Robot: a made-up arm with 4 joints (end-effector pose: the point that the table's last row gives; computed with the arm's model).
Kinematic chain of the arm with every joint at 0, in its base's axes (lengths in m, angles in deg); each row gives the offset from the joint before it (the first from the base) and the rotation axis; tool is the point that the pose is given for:
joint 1: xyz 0 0 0.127 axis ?
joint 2: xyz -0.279 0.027 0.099 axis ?
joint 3: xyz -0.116 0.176 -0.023 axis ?
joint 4: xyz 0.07 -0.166 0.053 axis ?
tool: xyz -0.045 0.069 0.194
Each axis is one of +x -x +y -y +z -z.
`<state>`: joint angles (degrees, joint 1 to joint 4).
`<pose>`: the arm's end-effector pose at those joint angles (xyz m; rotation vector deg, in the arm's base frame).
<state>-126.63 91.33 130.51 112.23</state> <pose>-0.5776 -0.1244 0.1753 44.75 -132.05 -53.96</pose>
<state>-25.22 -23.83 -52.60 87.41</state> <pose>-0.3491 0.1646 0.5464 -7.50 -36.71 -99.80</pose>
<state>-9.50 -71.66 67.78 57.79</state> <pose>-0.2694 -0.0731 0.1995 88.37 -25.99 -7.23</pose>
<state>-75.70 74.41 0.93 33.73</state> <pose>-0.0767 -0.1675 0.2888 42.45 76.83 21.66</pose>
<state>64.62 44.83 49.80 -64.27</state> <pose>-0.3685 0.1291 0.2985 1.04 27.80 25.22</pose>
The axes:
joint 1: -x
joint 2: +y
joint 3: +x
joint 4: -z

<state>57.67 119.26 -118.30 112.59</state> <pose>-0.3024 0.3240 -0.2503 -132.16 -1.03 33.32</pose>
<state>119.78 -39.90 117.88 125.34</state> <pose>-0.0664 -0.1173 0.1207 -19.59 7.88 -89.15</pose>
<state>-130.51 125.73 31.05 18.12</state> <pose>-0.1228 -0.0539 0.0830 57.34 103.50 106.76</pose>
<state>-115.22 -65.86 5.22 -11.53</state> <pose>-0.5160 -0.1140 0.1546 97.83 -54.08 -56.59</pose>
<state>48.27 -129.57 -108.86 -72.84</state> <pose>-0.2576 0.2972 -0.2749 -119.33 -56.80 -47.31</pose>
